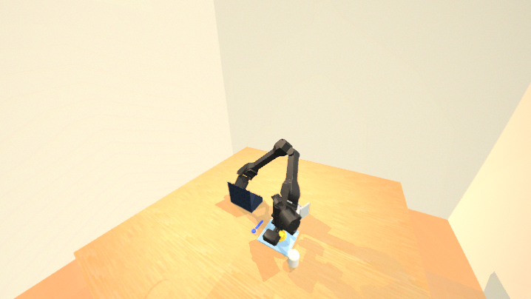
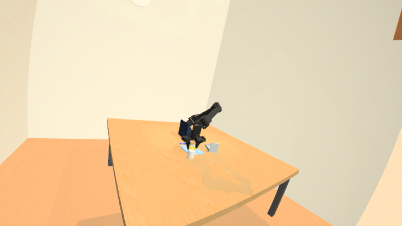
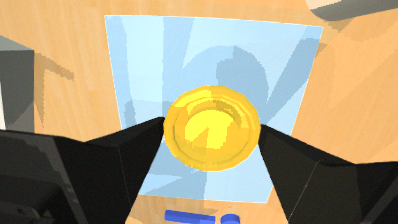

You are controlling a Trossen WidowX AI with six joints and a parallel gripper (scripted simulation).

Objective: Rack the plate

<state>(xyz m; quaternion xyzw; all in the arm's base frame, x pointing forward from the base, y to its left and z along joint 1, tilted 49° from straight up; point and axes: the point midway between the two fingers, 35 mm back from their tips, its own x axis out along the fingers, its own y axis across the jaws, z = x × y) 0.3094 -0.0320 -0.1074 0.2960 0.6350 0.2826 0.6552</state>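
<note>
My gripper tip is 1 cm past the light blue mat and 1 cm above it. Also, from my gripper tip: blue spoon 12 cm behind, 1 cm to the right; then yellow plate 1 cm above; then white cup 10 cm ahead, 7 cm to the right, 2 cm above.
</note>
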